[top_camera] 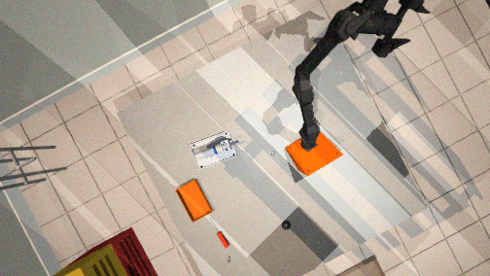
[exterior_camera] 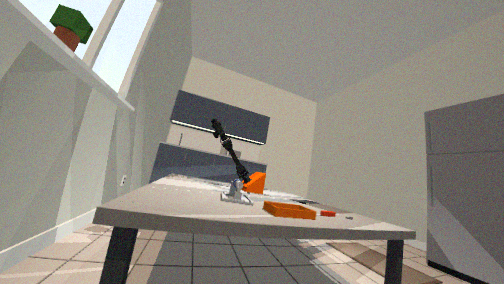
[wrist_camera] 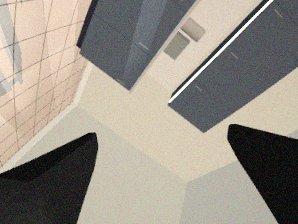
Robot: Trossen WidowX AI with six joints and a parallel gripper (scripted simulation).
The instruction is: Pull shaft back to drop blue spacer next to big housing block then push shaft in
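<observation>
The dark shaft lies 770 mm ahead of my gripper tip, 40 mm to the right of it and 410 mm below it. Also, from my gripper tip: orange tray (1080 mm ahead, 120 mm to the left, 480 mm below); blue spacer (810 mm ahead, 50 mm to the right, 410 mm below).
</observation>
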